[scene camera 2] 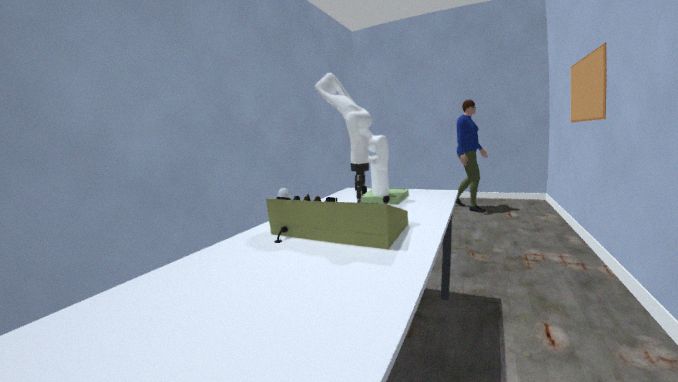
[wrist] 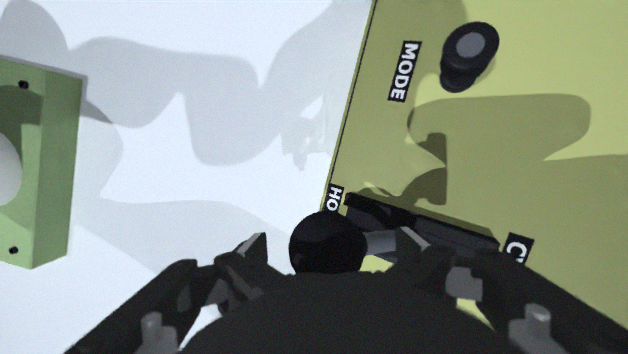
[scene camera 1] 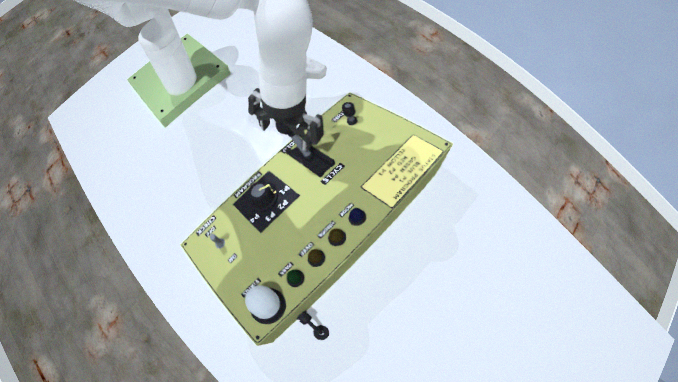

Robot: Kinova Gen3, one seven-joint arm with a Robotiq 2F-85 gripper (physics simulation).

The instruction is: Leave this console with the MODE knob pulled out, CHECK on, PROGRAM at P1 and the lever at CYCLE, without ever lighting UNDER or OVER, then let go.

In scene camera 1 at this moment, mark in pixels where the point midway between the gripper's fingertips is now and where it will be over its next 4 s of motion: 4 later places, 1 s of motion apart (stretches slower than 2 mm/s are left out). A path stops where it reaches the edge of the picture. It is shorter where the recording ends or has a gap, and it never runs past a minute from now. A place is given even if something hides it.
My gripper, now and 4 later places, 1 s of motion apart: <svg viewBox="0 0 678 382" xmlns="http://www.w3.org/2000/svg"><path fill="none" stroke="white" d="M285 136L284 114L282 115L282 115L282 115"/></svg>
